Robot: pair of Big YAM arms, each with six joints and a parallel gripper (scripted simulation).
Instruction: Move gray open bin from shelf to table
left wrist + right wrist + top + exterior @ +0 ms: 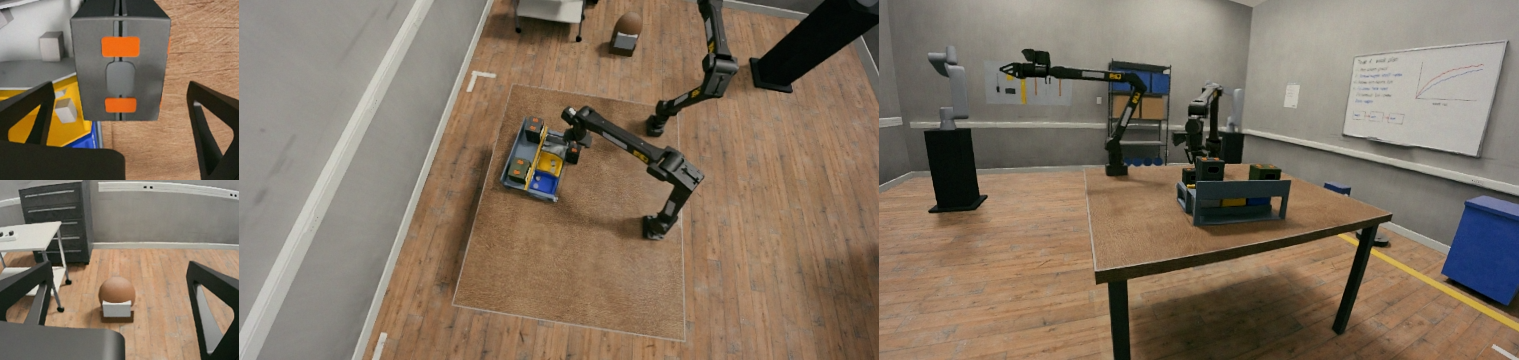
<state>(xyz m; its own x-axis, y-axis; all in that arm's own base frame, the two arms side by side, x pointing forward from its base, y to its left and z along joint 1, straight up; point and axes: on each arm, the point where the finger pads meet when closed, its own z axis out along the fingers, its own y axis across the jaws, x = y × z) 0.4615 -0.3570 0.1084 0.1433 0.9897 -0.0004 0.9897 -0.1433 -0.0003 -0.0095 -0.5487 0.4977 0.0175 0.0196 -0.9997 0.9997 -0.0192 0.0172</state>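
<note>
My left hand is 13 cm short of the gray open bin, 11 cm above it and 2 cm to the left of it. From my left hand the other things lie so: blue-gray shelf (17 cm ahead, 9 cm to the left, 8 cm below); yellow bin (15 cm ahead, 11 cm below, 9 cm to the left); blue bin (20 cm to the left, 16 cm ahead, 11 cm below).
</note>
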